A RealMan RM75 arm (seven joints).
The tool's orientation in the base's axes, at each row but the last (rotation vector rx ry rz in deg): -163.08, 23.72, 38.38; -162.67, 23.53, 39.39; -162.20, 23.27, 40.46; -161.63, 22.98, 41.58; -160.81, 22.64, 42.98; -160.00, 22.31, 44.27; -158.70, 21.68, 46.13; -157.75, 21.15, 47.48; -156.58, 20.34, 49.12
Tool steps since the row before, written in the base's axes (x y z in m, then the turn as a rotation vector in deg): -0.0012, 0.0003, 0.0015, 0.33, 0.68, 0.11; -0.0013, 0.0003, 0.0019, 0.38, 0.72, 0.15; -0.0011, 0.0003, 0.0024, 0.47, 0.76, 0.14; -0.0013, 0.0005, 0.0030, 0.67, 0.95, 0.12; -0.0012, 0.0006, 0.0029, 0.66, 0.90, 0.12; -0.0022, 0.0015, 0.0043, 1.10, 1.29, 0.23; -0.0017, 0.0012, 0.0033, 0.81, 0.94, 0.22; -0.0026, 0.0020, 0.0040, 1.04, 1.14, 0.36; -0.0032, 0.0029, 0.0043, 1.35, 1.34, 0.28
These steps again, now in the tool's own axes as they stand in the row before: -0.0018, -0.0001, -0.0008, 0.08, -0.76, -0.07; -0.0021, -0.0001, -0.0010, 0.09, -0.81, -0.11; -0.0022, -0.0002, -0.0015, 0.17, -0.88, -0.13; -0.0027, -0.0004, -0.0019, 0.31, -1.12, -0.15; -0.0026, -0.0006, -0.0018, 0.31, -1.07, -0.16; -0.0044, -0.0013, -0.0022, 0.54, -1.59, -0.35; -0.0034, -0.0011, -0.0015, 0.37, -1.17, -0.30; -0.0047, -0.0017, -0.0013, 0.44, -1.45, -0.47; -0.0055, -0.0025, -0.0008, 0.71, -1.71, -0.51
